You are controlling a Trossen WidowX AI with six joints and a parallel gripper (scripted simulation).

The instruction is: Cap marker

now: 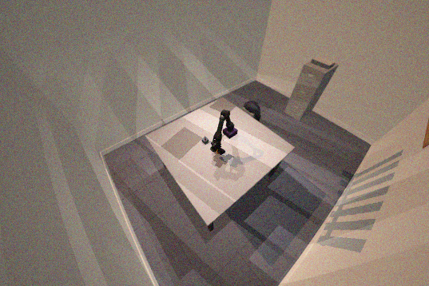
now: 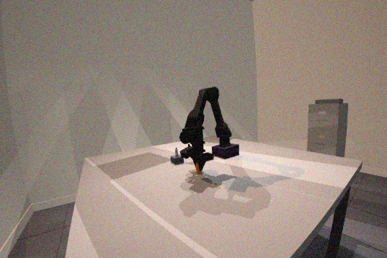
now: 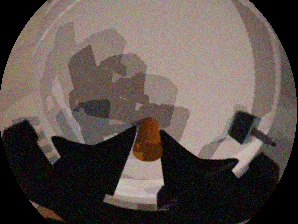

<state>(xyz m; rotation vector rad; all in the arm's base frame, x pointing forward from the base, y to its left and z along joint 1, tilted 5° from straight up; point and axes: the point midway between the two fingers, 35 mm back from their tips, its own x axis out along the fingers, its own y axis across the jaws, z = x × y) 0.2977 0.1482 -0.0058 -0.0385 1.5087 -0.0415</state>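
Now: gripper tip 2 cm short of the dark holder block and 22 cm to the left of it. Round my gripper tip: orange cap (1 cm above).
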